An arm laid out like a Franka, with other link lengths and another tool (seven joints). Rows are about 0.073 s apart.
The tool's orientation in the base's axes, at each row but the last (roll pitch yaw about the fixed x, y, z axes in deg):
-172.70 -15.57 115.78
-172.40 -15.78 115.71
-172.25 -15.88 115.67
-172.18 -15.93 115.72
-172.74 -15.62 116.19
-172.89 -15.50 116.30
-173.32 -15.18 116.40
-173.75 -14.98 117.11
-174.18 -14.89 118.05
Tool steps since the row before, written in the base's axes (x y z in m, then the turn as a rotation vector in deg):
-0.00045 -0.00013 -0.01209 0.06 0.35 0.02
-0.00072 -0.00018 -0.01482 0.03 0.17 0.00
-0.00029 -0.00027 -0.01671 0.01 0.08 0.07
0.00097 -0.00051 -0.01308 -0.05 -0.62 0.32
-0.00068 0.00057 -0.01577 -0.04 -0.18 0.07
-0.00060 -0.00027 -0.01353 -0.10 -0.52 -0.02
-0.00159 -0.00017 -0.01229 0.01 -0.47 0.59
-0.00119 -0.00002 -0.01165 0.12 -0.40 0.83
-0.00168 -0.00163 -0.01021 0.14 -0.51 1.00
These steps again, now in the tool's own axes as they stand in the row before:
-0.00317 0.00102 0.01163 0.28 0.21 0.03
-0.00389 0.00117 0.01427 0.13 0.10 0.02
-0.00469 0.00179 0.01594 0.08 0.04 -0.05
-0.00444 0.00232 0.01213 -0.43 -0.37 -0.41
-0.00346 0.00159 0.01533 -0.12 -0.13 -0.09
-0.00359 0.00096 0.01303 -0.41 -0.33 -0.05
-0.00268 -0.00009 0.01210 -0.26 -0.28 -0.65
-0.00250 0.00018 0.01144 -0.18 -0.17 -0.89
-0.00325 -0.00125 0.00988 -0.24 -0.23 -1.08

